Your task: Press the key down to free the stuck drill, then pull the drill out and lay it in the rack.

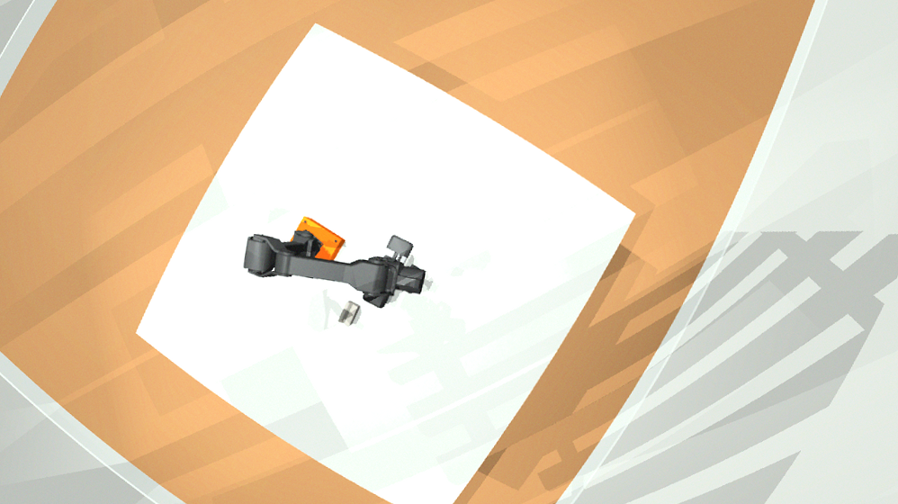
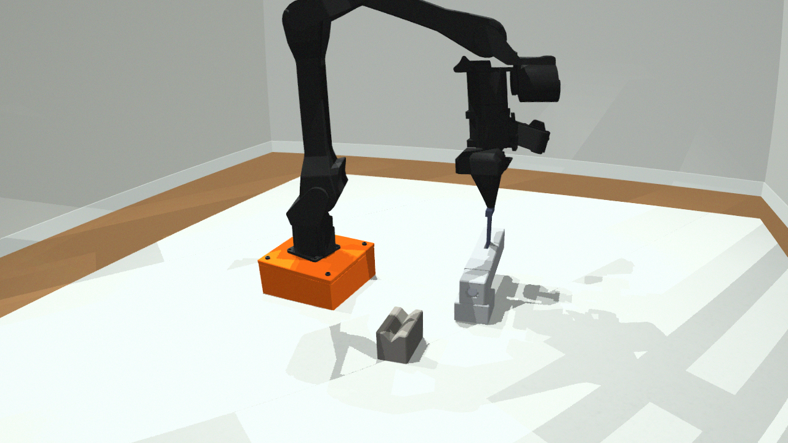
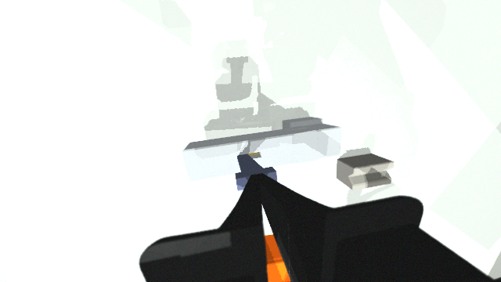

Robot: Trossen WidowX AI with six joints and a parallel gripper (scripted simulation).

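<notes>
My gripper tip is now 3 cm above the dark blue key. The rest, counted from my gripper tip: pale grey block: 9 cm below, 3 cm to the right; then grey v-grooved rack: 21 cm to the right, 12 cm below, 3 cm behind; then drill: 8 cm below, 5 cm to the right, 1 cm ahead.
</notes>
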